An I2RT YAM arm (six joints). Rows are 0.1 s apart.
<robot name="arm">
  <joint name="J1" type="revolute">
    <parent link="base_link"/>
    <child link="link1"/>
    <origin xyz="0 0 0.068" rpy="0 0 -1.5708"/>
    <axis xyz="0 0 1"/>
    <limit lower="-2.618" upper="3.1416"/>
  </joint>
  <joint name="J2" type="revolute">
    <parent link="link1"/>
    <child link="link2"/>
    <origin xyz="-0.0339 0.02 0.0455" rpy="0 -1.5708 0"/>
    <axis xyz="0 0 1"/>
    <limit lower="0" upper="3.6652"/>
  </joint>
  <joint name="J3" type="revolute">
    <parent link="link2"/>
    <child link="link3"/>
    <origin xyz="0 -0.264 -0.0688" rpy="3.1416 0 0"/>
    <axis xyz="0 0 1"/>
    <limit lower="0" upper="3.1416"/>
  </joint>
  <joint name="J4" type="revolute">
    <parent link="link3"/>
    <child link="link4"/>
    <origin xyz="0.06 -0.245 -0.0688" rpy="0 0 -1.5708"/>
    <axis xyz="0 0 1"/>
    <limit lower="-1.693" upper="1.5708"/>
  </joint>
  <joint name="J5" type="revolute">
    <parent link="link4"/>
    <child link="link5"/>
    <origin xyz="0.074 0.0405 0.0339" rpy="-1.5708 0 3.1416"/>
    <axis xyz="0 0 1"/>
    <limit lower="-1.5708" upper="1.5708"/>
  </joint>
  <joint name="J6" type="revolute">
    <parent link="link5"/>
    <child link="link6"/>
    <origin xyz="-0.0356 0 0.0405" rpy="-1.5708 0 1.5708"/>
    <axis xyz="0 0 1"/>
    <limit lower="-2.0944" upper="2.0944"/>
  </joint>
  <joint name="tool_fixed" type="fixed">
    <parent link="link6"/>
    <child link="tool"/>
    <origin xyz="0 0 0" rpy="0 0 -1.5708"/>
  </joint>
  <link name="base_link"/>
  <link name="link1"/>
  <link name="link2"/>
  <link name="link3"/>
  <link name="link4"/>
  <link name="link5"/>
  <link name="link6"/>
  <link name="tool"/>
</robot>
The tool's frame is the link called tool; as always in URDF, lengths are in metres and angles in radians.
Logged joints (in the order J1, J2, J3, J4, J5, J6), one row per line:
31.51, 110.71, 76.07, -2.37, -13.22, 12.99
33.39, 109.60, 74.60, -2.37, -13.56, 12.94
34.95, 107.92, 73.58, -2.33, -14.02, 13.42
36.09, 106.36, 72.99, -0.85, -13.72, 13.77
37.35, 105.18, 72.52, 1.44, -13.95, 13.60
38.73, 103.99, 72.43, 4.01, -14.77, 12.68
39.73, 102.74, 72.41, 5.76, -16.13, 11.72
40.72, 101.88, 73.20, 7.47, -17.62, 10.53
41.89, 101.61, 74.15, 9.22, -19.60, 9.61
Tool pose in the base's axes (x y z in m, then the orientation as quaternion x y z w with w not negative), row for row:
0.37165, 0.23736, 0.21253, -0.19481, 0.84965, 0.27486, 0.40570
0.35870, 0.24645, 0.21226, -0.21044, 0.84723, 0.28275, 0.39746
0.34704, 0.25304, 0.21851, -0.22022, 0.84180, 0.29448, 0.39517
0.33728, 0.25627, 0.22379, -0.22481, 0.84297, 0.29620, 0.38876
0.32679, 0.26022, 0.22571, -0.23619, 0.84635, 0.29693, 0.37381
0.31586, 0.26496, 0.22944, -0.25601, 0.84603, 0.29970, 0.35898
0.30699, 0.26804, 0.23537, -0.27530, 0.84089, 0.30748, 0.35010
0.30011, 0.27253, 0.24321, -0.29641, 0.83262, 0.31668, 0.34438
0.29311, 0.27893, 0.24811, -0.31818, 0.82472, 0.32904, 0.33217
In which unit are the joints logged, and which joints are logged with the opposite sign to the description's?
The joints are logged in degrees. Opposite sign: J4.
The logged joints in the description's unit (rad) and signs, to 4 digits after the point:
0.5500, 1.9323, 1.3277, 0.0414, -0.2307, 0.2267
0.5828, 1.9129, 1.3020, 0.0414, -0.2367, 0.2258
0.6100, 1.8836, 1.2842, 0.0407, -0.2447, 0.2342
0.6299, 1.8563, 1.2739, 0.0148, -0.2395, 0.2403
0.6519, 1.8357, 1.2657, -0.0251, -0.2435, 0.2374
0.6760, 1.8150, 1.2641, -0.0700, -0.2578, 0.2213
0.6934, 1.7932, 1.2638, -0.1005, -0.2815, 0.2046
0.7107, 1.7781, 1.2776, -0.1304, -0.3075, 0.1838
0.7311, 1.7734, 1.2942, -0.1609, -0.3421, 0.1677

